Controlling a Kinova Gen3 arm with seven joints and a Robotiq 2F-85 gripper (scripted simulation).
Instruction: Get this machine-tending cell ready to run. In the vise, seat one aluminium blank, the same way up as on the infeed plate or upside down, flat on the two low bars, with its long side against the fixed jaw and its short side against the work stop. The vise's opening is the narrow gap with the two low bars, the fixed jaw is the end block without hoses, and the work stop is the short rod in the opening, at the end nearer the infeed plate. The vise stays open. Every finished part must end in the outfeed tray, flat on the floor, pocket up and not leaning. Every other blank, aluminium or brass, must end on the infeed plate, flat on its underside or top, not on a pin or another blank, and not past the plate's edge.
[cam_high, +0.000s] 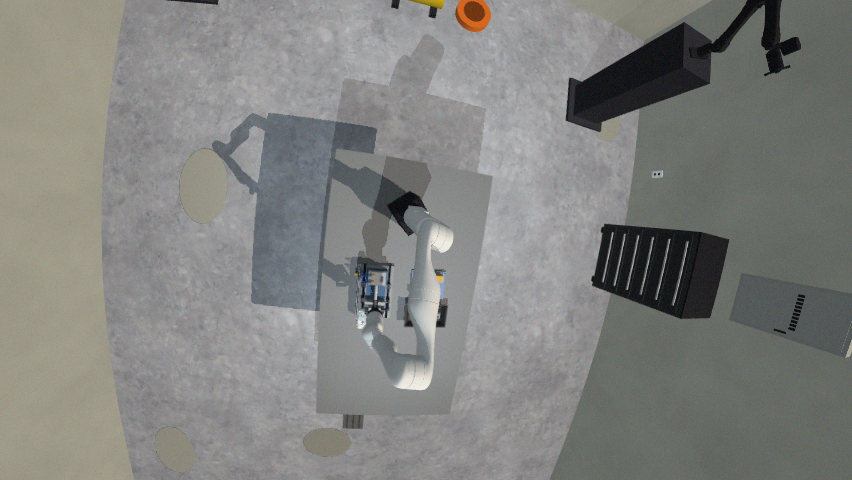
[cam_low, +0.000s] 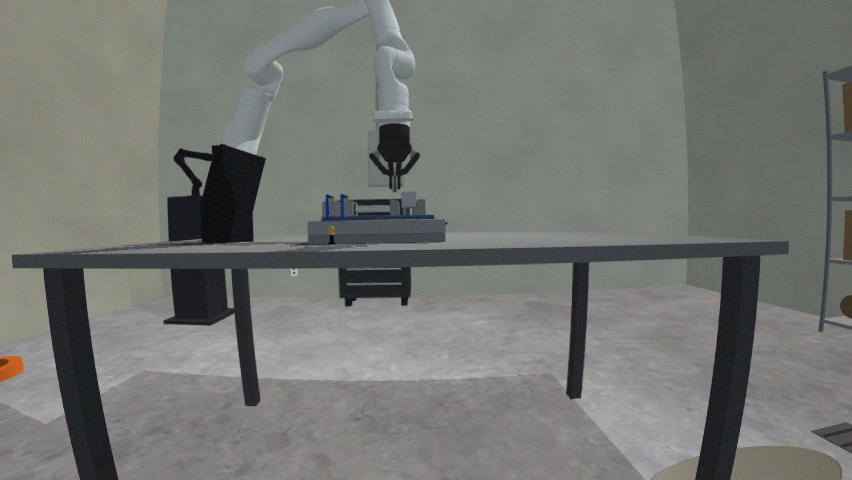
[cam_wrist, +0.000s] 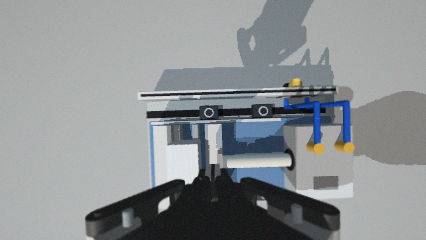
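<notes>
Right now the white rod is 60 mm behind my hand and 60 mm below it. Round my hand: brass blank (140 mm behind, 330 mm to the left, 110 mm below); then vise (40 mm behind, 100 mm below).
</notes>
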